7 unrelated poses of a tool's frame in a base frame.
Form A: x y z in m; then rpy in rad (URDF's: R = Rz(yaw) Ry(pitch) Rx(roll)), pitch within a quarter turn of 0, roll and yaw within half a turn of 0.
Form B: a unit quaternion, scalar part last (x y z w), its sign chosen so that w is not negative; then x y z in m. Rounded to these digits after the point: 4 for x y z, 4 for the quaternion.
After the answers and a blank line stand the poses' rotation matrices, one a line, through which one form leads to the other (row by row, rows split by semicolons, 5 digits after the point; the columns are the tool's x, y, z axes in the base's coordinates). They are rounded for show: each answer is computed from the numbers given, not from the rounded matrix.
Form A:
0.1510, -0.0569, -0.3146, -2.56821, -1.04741, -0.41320
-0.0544, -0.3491, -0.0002, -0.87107, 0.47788, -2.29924
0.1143, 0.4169, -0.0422, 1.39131, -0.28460, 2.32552
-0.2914, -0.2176, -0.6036, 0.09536, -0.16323, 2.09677
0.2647, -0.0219, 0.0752, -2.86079, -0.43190, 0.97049
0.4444, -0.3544, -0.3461, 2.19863, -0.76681, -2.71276
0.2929, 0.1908, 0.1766, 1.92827, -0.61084, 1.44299
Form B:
-0.8420, 0.0320, -0.5197, 0.1413, 0.1510, -0.0569, -0.3146
0.0282, 0.4618, -0.7631, 0.4513, -0.0544, -0.3491, -0.0002
0.3517, 0.5391, 0.7336, 0.2181, 0.1143, 0.4169, -0.0422
0.0943, 0.0005, 0.8647, 0.4934, -0.2914, -0.2176, -0.6036
-0.8415, -0.4776, -0.1239, 0.2199, 0.2647, -0.0219, 0.0752
0.0098, -0.8434, -0.3407, 0.4153, 0.4444, -0.3544, -0.3461
0.7015, 0.3888, 0.5446, 0.2451, 0.2929, 0.1908, 0.1766

0.45775 0.09299 0.88420; -0.20070 -0.95804 0.20466; 0.86613 -0.27114 -0.41988
-0.59113 0.71478 0.37370; -0.66261 -0.16618 -0.73029; -0.45990 -0.67931 0.57186
-0.65753 0.05922 0.75110; 0.69916 -0.32355 0.63757; 0.28077 0.94436 0.17134
-0.49538 -0.85314 0.16356; 0.85334 -0.51316 -0.09210; 0.16251 0.09395 0.98222
0.51302 0.85837 -0.00147; 0.74939 -0.44705 0.48843; 0.41860 -0.25168 -0.87260
-0.65492 0.26644 -0.70717; -0.29944 0.76769 0.56655; 0.69384 0.58280 -0.42300
0.10441 0.27857 0.95472; 0.81249 -0.57751 0.07965; 0.57356 0.76738 -0.28663

